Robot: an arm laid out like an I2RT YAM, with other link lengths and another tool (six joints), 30 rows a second.
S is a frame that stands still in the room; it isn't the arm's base.
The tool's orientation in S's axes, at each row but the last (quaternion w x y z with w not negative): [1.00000, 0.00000, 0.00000, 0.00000]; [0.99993, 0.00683, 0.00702, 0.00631]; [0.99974, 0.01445, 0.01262, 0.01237]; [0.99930, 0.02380, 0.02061, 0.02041]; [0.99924, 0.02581, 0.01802, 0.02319]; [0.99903, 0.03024, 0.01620, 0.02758]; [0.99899, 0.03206, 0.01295, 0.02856]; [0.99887, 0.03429, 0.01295, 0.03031]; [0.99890, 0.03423, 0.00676, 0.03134]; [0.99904, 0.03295, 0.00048, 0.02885]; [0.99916, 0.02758, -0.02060, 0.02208]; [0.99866, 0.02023, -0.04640, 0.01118]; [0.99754, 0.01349, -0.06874, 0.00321]
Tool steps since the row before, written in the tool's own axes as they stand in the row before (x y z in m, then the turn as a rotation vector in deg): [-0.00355, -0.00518, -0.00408, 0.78, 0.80, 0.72]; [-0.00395, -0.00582, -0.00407, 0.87, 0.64, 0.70]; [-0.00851, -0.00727, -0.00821, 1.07, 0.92, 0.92]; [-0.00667, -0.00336, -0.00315, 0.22, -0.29, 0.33]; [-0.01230, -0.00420, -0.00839, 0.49, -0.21, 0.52]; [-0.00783, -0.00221, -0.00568, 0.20, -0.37, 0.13]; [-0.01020, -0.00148, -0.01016, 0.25, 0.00, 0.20]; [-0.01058, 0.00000, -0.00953, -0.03, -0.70, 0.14]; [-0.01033, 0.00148, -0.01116, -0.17, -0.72, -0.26]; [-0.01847, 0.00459, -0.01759, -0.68, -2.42, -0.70]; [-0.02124, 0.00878, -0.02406, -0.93, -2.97, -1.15]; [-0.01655, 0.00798, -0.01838, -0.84, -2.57, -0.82]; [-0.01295, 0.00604, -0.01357, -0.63, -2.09, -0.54]
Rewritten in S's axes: [-0.00355, -0.00518, -0.00408, 0.78, 0.80, 0.72]; [-0.00393, -0.00581, -0.00409, 0.87, 0.64, 0.70]; [-0.00854, -0.00724, -0.00820, 1.07, 0.92, 0.92]; [-0.00666, -0.00348, -0.00304, 0.25, -0.30, 0.31]; [-0.01240, -0.00435, -0.00817, 0.52, -0.21, 0.49]; [-0.00789, -0.00230, -0.00556, 0.22, -0.37, 0.10]; [-0.01038, -0.00142, -0.00999, 0.26, 0.00, 0.19]; [-0.01082, 0.00000, -0.00925, 0.02, -0.71, 0.09]; [-0.01058, 0.00158, -0.01091, -0.13, -0.71, -0.31]; [-0.01875, 0.00466, -0.01727, -0.54, -2.40, -0.86]; [-0.02064, 0.00919, -0.02443, -0.75, -2.94, -1.35]; [-0.01497, 0.00839, -0.01951, -0.70, -2.55, -1.00]; [-0.01102, 0.00635, -0.01505, -0.53, -2.08, -0.68]
